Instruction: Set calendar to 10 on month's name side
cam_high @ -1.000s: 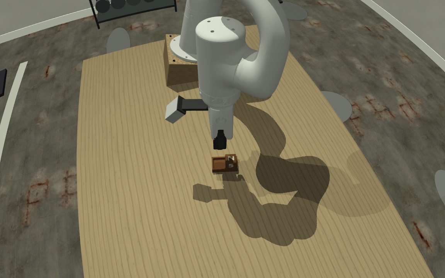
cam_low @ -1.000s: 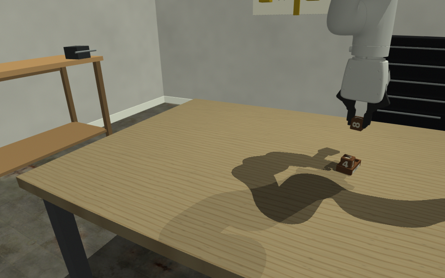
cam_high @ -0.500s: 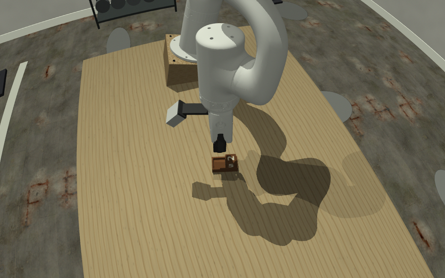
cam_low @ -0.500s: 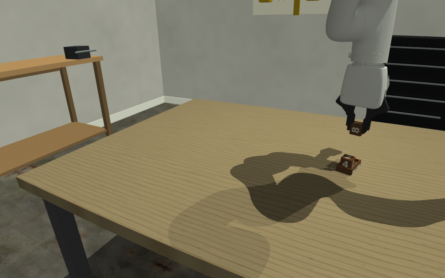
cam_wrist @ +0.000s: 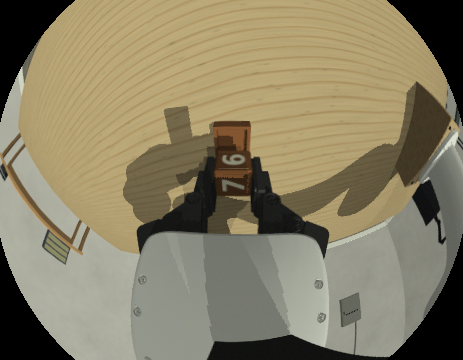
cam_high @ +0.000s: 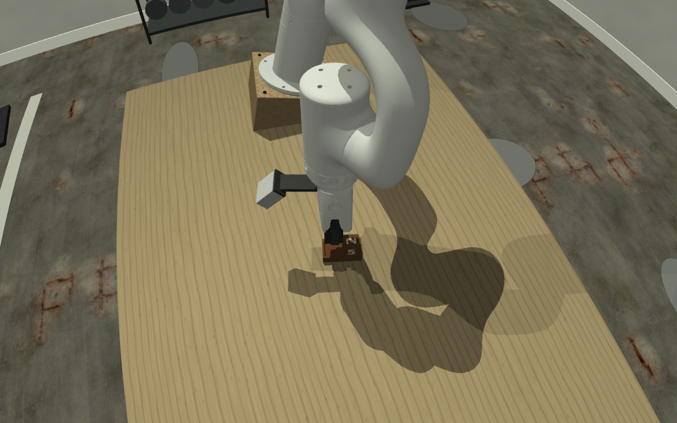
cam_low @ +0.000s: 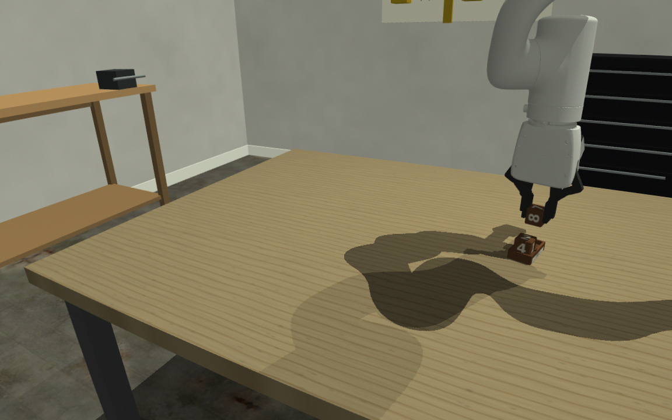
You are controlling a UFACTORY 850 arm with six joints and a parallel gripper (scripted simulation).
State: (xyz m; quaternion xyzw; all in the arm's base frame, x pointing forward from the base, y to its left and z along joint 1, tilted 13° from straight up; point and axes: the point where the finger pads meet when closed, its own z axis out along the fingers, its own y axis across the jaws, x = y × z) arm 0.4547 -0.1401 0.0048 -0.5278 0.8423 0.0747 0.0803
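My gripper is now 80 mm above the small brown tray, 10 mm to the right of it and 10 mm short of it.
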